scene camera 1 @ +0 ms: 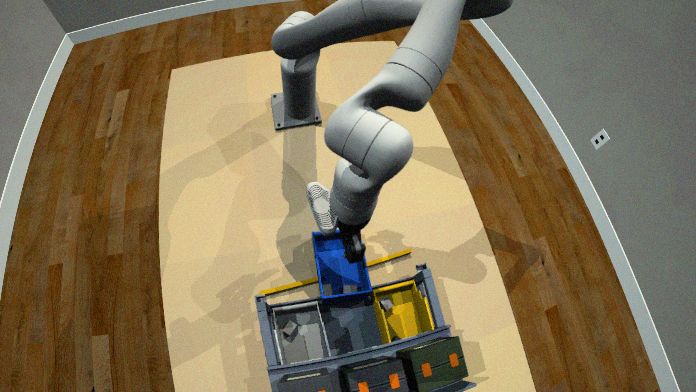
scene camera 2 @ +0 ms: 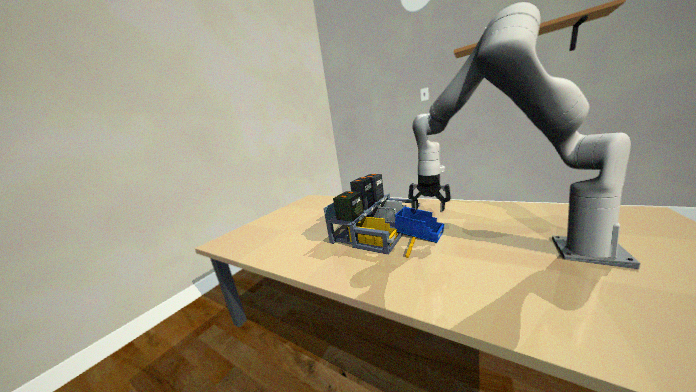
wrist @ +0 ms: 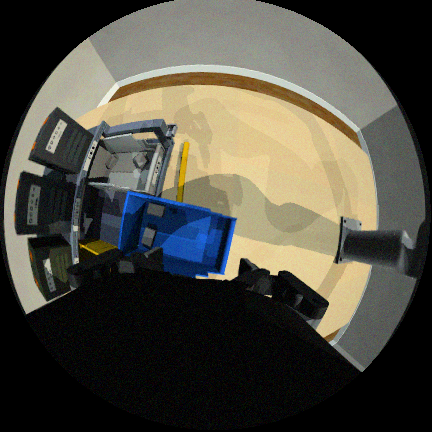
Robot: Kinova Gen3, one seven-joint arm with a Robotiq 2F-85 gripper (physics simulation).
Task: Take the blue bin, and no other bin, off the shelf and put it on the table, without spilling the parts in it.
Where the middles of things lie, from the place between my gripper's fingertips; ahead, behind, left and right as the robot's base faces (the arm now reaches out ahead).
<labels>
I see the blue bin (scene camera 1: 332,268) 40 mm ahead of my hand, 10 mm to the right of it and 60 mm below it. The rest, counted from my hand: yellow bin (scene camera 1: 410,315) (180 mm ahead, 130 mm to the left, 70 mm below); then grey bin (scene camera 1: 308,341) (220 mm ahead, 90 mm to the right, 70 mm below).
</labels>
